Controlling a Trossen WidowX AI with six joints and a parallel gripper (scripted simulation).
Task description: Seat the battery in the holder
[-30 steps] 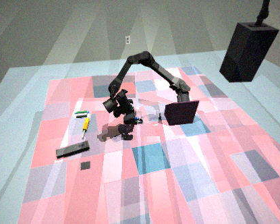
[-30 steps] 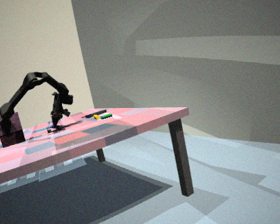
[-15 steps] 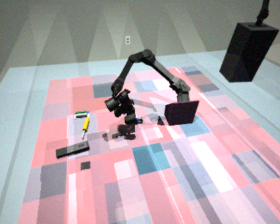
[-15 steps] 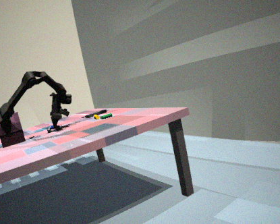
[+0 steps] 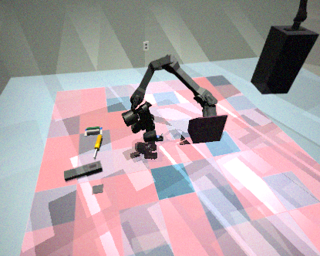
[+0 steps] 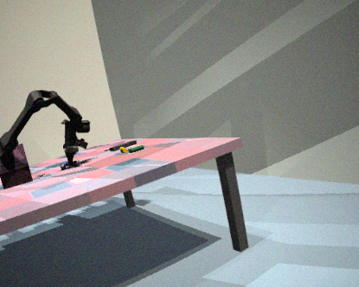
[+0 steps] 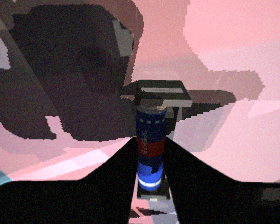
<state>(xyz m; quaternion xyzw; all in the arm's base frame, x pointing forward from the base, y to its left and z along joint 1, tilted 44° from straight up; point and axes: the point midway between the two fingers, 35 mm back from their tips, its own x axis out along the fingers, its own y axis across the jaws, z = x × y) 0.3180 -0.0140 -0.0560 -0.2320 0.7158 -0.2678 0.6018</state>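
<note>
My gripper tip is now 1 cm below the battery. The rest, counted from my gripper tip: yellow screwdriver 29 cm ahead, 4 cm to the left; then dark flat bar 33 cm ahead, 18 cm to the left; then white object 33 cm ahead, 9 cm to the right.
</note>
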